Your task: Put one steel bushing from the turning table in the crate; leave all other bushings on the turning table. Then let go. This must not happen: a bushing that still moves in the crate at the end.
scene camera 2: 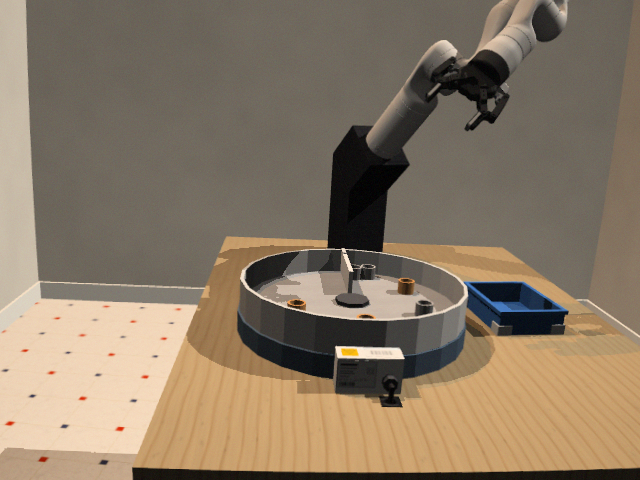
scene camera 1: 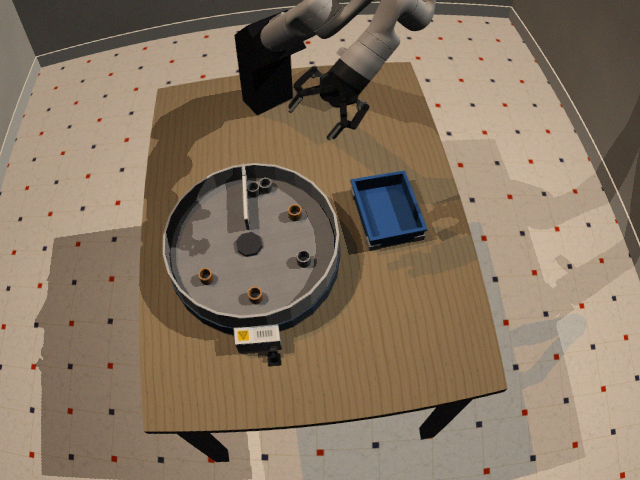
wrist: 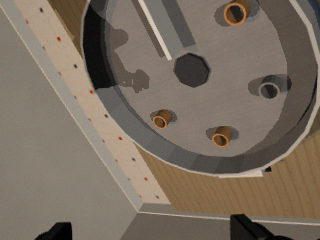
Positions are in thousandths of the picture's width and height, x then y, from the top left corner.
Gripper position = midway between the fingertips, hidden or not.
Note:
I see my gripper (scene camera 2: 698,236), a blue crate (scene camera 1: 610,428) and a turning table (scene camera 1: 332,489).
My gripper is seen too in scene camera 1 (scene camera 1: 482,261). The blue crate is seen too in scene camera 2 (scene camera 2: 820,649). The turning table is seen too in scene camera 2 (scene camera 2: 507,609) and in the wrist view (wrist: 667,340).

